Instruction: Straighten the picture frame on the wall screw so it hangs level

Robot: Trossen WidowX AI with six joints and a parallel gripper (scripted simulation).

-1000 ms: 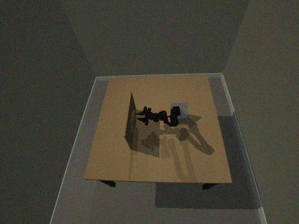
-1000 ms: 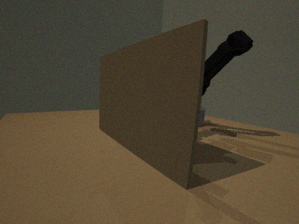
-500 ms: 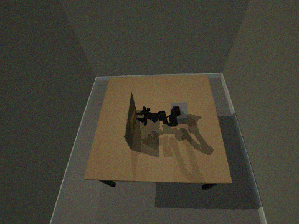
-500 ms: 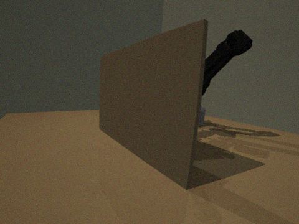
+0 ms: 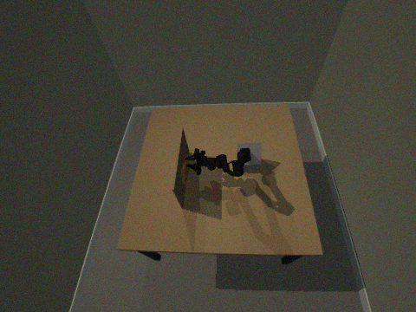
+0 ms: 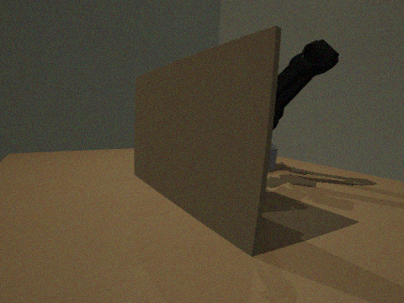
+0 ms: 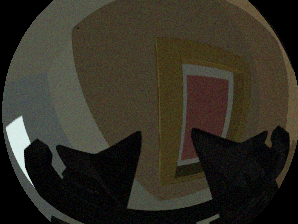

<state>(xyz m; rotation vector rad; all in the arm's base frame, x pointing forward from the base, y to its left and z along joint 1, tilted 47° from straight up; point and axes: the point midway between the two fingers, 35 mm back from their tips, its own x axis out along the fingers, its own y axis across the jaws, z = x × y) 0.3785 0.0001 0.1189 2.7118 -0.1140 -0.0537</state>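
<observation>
My gripper tip is 10 mm short of the picture frame, 20 mm to the right of it and 50 mm above it. Round my gripper tip: brown wall panel (20 mm ahead, 60 mm below).
</observation>
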